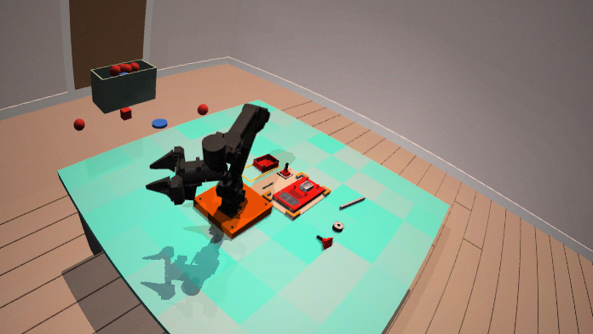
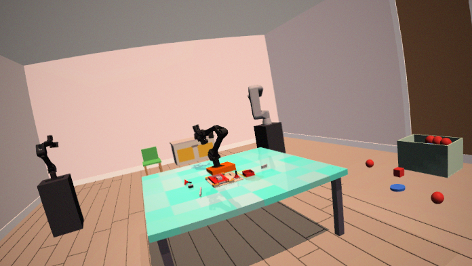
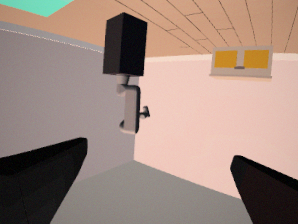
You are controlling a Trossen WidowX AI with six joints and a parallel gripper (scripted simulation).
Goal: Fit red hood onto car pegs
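Now: the red hood 65 cm ahead of my gripper tip and 27 cm below it. The rest, counted from my gripper tip: dark rod 67 cm ahead, 41 cm to the right, 27 cm below; then wheel 50 cm ahead, 42 cm to the right, 27 cm below; then grey engine block 60 cm ahead, 26 cm below, 22 cm to the right.
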